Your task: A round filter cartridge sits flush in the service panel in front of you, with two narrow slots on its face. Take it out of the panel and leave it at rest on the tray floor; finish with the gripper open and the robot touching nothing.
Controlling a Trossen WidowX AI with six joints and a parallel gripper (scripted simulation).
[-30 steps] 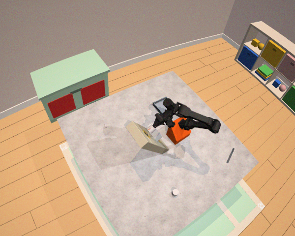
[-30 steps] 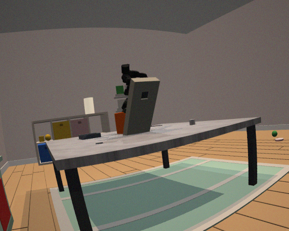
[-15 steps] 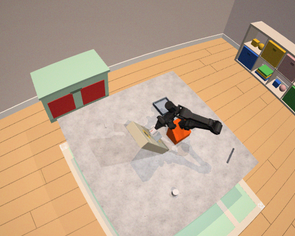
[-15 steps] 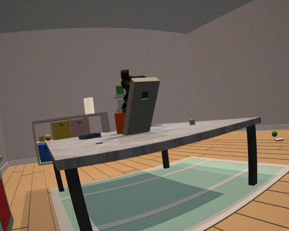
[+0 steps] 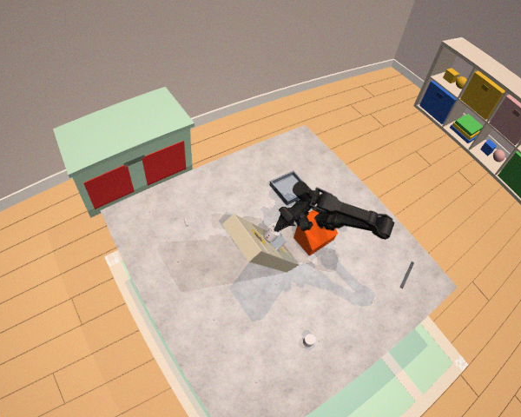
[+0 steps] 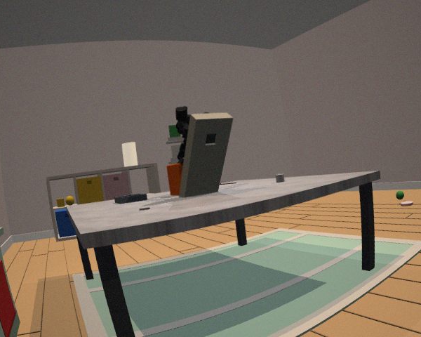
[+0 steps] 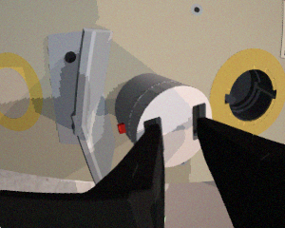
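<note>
My gripper tip is now 10 mm short of the round filter cartridge and 10 mm above it. The rest, counted from my gripper tip: grey flap (70 mm below); tray (370 mm behind, 220 mm to the right, 230 mm below).
</note>
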